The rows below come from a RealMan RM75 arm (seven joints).
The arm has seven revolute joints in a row. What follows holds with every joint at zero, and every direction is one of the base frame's. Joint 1 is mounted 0.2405 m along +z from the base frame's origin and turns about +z. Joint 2 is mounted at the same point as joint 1 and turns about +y. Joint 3 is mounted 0.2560 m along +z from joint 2 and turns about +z. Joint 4 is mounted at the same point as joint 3 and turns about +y. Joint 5 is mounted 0.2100 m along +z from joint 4 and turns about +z. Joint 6 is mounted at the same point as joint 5 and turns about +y. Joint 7 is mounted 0.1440 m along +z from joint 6 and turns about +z. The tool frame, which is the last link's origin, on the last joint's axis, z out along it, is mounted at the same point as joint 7; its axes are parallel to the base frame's.
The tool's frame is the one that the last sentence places.
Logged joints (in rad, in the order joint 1, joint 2, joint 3, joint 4, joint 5, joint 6, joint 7), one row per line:
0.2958, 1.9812, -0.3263, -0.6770, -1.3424, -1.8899, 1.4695
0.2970, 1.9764, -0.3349, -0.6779, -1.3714, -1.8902, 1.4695
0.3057, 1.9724, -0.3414, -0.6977, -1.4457, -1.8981, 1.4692
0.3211, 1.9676, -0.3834, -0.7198, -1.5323, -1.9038, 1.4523
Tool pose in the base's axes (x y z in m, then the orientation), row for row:
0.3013, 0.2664, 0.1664, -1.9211, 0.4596, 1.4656
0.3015, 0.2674, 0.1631, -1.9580, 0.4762, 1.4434
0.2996, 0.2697, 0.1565, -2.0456, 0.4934, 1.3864
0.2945, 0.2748, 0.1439, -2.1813, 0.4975, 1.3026
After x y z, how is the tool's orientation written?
As a rotation vector, in radians.
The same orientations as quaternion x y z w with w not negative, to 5 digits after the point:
-0.73608, 0.17610, 0.56155, 0.33441
-0.74694, 0.18166, 0.55063, 0.32541
-0.77287, 0.18642, 0.52381, 0.30585
-0.81059, 0.18488, 0.48406, 0.27285

